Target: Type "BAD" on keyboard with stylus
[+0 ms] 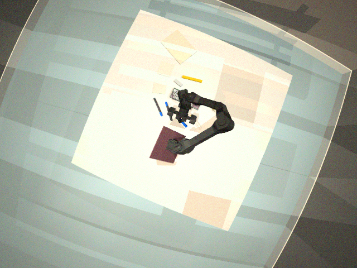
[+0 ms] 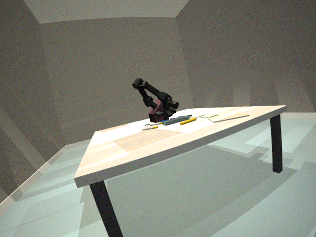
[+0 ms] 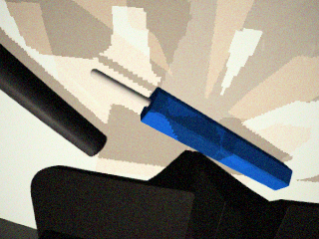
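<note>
The stylus lies 3 cm ahead of my gripper tip and 1 cm to the left of it. The rest, counted from my gripper tip: yellow bar: 32 cm ahead, 1 cm to the left; then grey block: 27 cm ahead, 9 cm to the left, 1 cm below.
</note>
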